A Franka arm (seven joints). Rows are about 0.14 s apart.
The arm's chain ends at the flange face. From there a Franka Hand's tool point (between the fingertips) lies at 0.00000 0.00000 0.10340 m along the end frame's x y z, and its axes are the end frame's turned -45 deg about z.
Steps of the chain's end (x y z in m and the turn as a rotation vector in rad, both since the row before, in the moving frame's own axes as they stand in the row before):
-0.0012, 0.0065, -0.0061, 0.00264, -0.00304, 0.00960
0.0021, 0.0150, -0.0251, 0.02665, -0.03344, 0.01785
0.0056, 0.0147, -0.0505, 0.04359, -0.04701, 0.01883
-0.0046, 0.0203, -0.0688, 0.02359, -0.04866, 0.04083
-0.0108, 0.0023, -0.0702, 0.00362, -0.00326, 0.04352
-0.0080, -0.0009, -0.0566, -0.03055, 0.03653, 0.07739
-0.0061, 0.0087, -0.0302, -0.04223, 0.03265, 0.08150
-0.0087, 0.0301, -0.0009, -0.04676, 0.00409, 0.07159
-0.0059, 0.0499, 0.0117, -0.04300, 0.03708, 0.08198
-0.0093, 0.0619, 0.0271, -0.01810, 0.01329, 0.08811
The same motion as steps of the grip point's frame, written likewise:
-0.0055, 0.0033, -0.0061, 0.00402, -0.00028, 0.00960
-0.0096, 0.0077, -0.0252, 0.04249, -0.00480, 0.01785
-0.0066, 0.0077, -0.0507, 0.06406, -0.00242, 0.01883
-0.0193, 0.0058, -0.0690, 0.05109, -0.01773, 0.04083
-0.0092, -0.0065, -0.0702, 0.00486, 0.00025, 0.04352
-0.0048, -0.0014, -0.0567, -0.04743, 0.00423, 0.07739
-0.0114, 0.0073, -0.0303, -0.05295, -0.00677, 0.08150
-0.0307, 0.0187, -0.0010, -0.03596, -0.03017, 0.07159
-0.0401, 0.0369, 0.0115, -0.05663, -0.00419, 0.08198
-0.0508, 0.0395, 0.0271, -0.02220, -0.00340, 0.08811

